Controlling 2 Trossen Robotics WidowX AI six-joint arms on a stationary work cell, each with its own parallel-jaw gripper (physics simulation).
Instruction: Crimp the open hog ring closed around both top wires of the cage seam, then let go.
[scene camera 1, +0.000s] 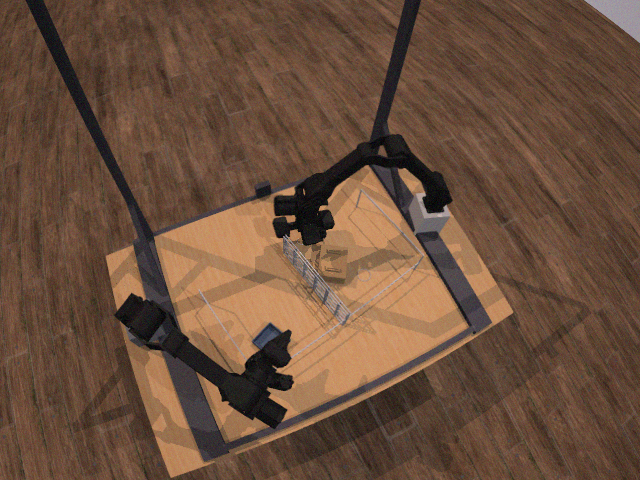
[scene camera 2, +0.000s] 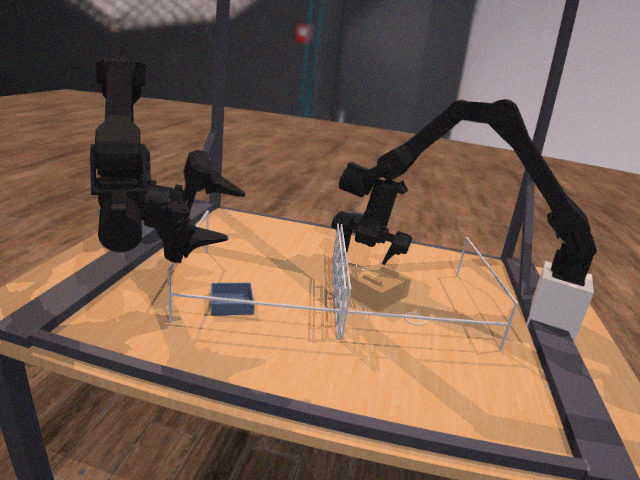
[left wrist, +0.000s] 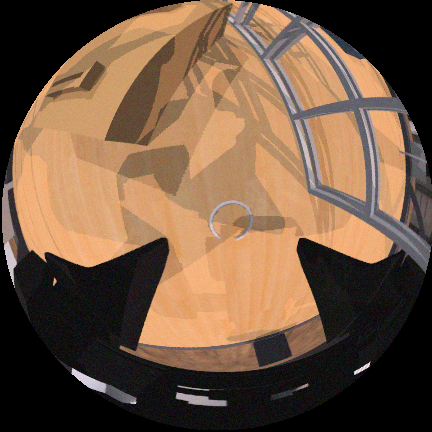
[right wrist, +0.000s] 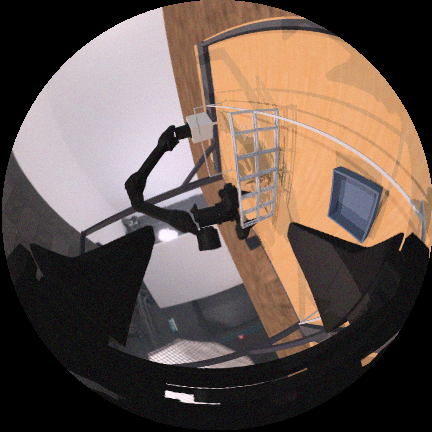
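Where they show: left gripper, between the fingertips: (scene camera 1: 299, 236) (scene camera 2: 362, 262) (left wrist: 235, 245); right gripper, between the fingertips: (scene camera 1: 283, 335) (scene camera 2: 236, 216) (right wrist: 222, 231); left arm's base, origin of its link: (scene camera 1: 433, 204) (scene camera 2: 568, 276) (right wrist: 189, 129).
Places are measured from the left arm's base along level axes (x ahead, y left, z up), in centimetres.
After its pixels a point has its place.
Note:
The cage seam (scene camera 1: 314, 279) @(x 42.9, y 20.0, z -3.6 cm) (scene camera 2: 339, 279) @(x 40.2, y 24.6, z -4.4 cm) (left wrist: 370, 160) (right wrist: 256, 165) @(x 41.1, y 21.4, z -6.0 cm) is two grey wire panels standing upright side by side. An open hog ring (left wrist: 231, 202) @(x 43.9, y 4.1, z -11.3 cm) shows in the left wrist view, its gap towards my fingers. It is ahead of the fingertips, clear of both and apart from the panels' near end; its height is unclear. My left gripper (scene camera 1: 303, 227) @(x 44.6, y 1.4, z -10.9 cm) (scene camera 2: 365, 257) @(x 44.6, y 1.4, z -10.9 cm) (left wrist: 235, 245) @(x 44.6, y 1.4, z -10.9 cm) is open, pointing down by the seam's back end. My right gripper (scene camera 1: 289, 357) (scene camera 2: 235, 215) @(x 54.2, y 39.0, z 8.4 cm) is open and empty, high at the left of scene camera 2, well away from the seam.
A brown block (scene camera 1: 334, 268) @(x 35.9, y 16.0, z -6.3 cm) (scene camera 2: 387, 295) @(x 32.4, y 17.2, z -8.4 cm) (left wrist: 135, 107) @(x 38.9, y 8.2, z -8.2 cm) stands close beside the seam. A blue tray (scene camera 2: 232, 308) @(x 54.8, y 38.3, z -10.1 cm) (right wrist: 369, 212) @(x 59.8, y 37.0, z -11.2 cm) sits on the seam's other side. Another thin ring (scene camera 2: 415, 324) @(x 25.2, y 19.1, z -11.4 cm) lies near the front wire rail (scene camera 2: 284, 306) @(x 44.2, y 37.6, z -5.7 cm). A white box (scene camera 2: 560, 299) @(x 0.4, y 5.0, z -3.4 cm) carries the left arm.

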